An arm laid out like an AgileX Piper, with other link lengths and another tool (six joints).
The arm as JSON. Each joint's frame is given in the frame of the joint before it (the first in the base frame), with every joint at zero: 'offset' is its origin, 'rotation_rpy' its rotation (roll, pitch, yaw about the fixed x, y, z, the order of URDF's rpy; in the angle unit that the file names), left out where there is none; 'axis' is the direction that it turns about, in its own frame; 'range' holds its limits. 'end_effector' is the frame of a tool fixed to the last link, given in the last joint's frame.
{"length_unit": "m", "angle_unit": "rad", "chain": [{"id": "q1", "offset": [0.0, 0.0, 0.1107], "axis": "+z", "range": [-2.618, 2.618]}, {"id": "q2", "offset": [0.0, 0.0, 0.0], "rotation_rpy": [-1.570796, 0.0, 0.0], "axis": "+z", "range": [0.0, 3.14]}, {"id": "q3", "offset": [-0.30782, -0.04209, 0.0], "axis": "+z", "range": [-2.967, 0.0]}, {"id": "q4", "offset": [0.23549, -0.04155, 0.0], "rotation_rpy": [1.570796, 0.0, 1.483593], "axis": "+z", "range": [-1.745, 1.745]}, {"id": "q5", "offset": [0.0, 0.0, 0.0], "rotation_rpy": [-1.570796, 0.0, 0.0], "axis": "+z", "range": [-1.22, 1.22]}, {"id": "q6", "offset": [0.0, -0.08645, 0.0], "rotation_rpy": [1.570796, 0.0, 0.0], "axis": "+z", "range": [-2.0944, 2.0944]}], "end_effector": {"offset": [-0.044, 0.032, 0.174], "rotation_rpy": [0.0, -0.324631, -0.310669]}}
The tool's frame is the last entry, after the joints.
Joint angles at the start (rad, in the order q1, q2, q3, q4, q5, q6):
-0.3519, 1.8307, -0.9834, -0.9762, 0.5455, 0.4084
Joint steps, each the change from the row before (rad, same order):
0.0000, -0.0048, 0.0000, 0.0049, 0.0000, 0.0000
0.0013, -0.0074, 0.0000, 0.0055, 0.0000, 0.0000
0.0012, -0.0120, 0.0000, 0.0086, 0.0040, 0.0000
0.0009, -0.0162, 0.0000, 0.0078, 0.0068, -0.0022
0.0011, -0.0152, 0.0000, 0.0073, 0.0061, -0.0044
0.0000, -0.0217, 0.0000, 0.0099, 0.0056, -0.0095
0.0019, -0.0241, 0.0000, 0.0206, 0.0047, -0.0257
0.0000, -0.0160, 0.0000, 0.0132, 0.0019, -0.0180
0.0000, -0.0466, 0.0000, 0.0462, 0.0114, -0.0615
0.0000, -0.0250, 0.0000, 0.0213, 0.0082, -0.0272
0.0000, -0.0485, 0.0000, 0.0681, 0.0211, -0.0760
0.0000, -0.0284, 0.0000, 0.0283, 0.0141, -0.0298
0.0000, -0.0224, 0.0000, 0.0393, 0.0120, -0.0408
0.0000, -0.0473, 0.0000, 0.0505, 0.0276, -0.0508
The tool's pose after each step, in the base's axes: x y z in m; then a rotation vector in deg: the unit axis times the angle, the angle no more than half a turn. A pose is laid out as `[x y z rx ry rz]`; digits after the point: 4 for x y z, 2 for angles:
[0.3963 -0.2173 0.0343 -32.42 143.34 -43.61]
[0.3969 -0.2166 0.0374 -31.98 142.99 -43.62]
[0.3969 -0.2163 0.0421 -31.17 142.63 -43.79]
[0.3964 -0.2166 0.0486 -30.45 142.18 -44.20]
[0.3958 -0.2165 0.0545 -29.96 141.75 -44.55]
[0.3952 -0.2166 0.0631 -29.50 141.03 -44.98]
[0.3945 -0.2143 0.0715 -29.65 140.31 -44.99]
[0.3939 -0.2130 0.0772 -29.79 139.79 -45.00]
[0.3904 -0.2088 0.0923 -30.33 138.71 -44.86]
[0.3881 -0.2071 0.1005 -30.40 138.15 -44.92]
[0.3815 -0.2003 0.1133 -30.62 137.70 -43.94]
[0.3776 -0.1976 0.1215 -30.39 137.32 -43.77]
[0.3739 -0.1930 0.1263 -30.51 137.26 -42.86]
[0.3662 -0.1872 0.1385 -30.14 136.81 -42.20]

